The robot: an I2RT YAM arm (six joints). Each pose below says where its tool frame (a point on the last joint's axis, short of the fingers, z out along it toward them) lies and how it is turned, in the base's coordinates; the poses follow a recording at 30 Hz.
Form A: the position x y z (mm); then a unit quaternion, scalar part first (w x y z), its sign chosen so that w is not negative.
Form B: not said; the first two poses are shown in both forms.
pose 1, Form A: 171, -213, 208, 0.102, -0.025, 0.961, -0.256
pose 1, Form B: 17.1, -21.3, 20.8, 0.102, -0.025, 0.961, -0.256
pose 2, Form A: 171, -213, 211, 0.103, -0.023, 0.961, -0.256
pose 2, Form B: 17.1, -21.3, 21.1, 0.103, -0.023, 0.961, -0.256
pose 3, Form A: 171, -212, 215, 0.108, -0.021, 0.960, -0.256
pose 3, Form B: 17.1, -21.2, 21.5, 0.108, -0.021, 0.960, -0.256
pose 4, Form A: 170, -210, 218, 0.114, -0.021, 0.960, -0.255
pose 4, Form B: 17.0, -21.0, 21.8, 0.114, -0.021, 0.960, -0.255
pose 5, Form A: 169, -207, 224, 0.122, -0.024, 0.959, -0.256
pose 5, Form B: 16.9, -20.7, 22.4, 0.122, -0.024, 0.959, -0.256
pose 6, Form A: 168, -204, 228, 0.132, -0.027, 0.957, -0.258
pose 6, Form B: 16.8, -20.4, 22.8, 0.132, -0.027, 0.957, -0.258
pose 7, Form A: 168, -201, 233, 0.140, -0.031, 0.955, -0.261
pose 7, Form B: 16.8, -20.1, 23.3, 0.140, -0.031, 0.955, -0.261
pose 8, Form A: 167, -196, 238, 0.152, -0.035, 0.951, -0.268
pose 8, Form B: 16.7, -19.6, 23.8, 0.152, -0.035, 0.951, -0.268
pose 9, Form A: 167, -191, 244, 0.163, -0.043, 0.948, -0.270
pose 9, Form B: 16.7, -19.1, 24.4, 0.163, -0.043, 0.948, -0.270
